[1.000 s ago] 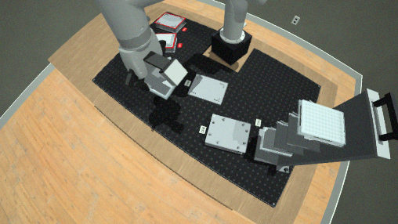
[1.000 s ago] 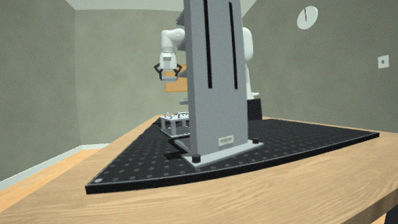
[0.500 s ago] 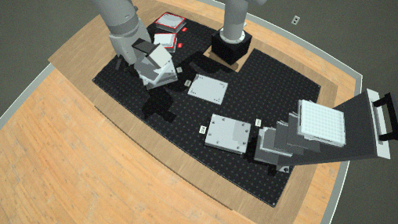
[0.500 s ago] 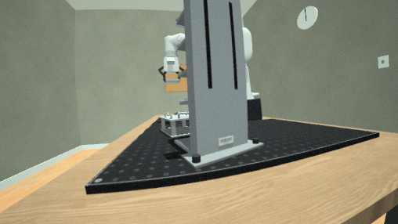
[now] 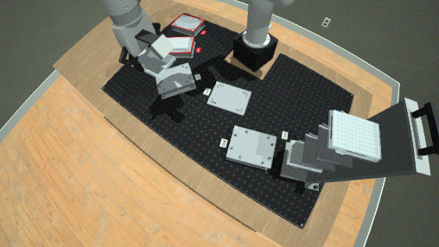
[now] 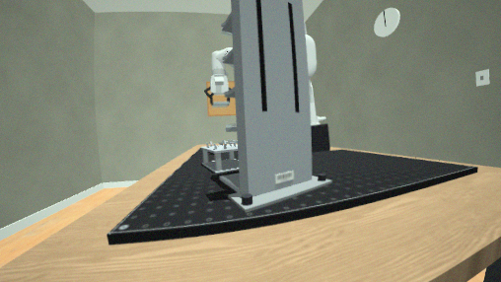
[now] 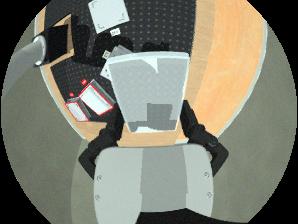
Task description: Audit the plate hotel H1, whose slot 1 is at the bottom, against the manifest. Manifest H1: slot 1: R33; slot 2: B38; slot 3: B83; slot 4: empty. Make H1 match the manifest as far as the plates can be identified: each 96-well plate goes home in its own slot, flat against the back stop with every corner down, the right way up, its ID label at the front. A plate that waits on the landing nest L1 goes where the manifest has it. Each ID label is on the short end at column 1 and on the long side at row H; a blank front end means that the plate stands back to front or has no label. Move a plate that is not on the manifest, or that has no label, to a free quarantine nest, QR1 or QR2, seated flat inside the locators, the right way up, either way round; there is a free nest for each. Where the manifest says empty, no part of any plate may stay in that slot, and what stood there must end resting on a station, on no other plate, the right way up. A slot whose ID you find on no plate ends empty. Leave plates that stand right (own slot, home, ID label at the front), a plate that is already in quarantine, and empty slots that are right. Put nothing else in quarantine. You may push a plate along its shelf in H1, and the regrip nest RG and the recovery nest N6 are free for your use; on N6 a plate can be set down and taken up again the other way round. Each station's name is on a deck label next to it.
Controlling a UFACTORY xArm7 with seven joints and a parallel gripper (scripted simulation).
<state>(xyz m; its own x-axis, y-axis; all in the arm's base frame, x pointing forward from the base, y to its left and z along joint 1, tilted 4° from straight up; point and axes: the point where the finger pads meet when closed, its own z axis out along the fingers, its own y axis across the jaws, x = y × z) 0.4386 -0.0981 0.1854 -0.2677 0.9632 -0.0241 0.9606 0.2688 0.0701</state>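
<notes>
Now: the red-edged quarantine nest 38 cm behind my hand, 32 cm to the right of it and 23 cm below it. From my hand the other things lie so: grey plate: 56 cm to the left, 16 cm behind, 15 cm below; white 96-well plate: 56 cm to the left, 16 cm behind, 8 cm above; plate hotel H1: 63 cm to the left, 19 cm behind, 6 cm below.
</notes>
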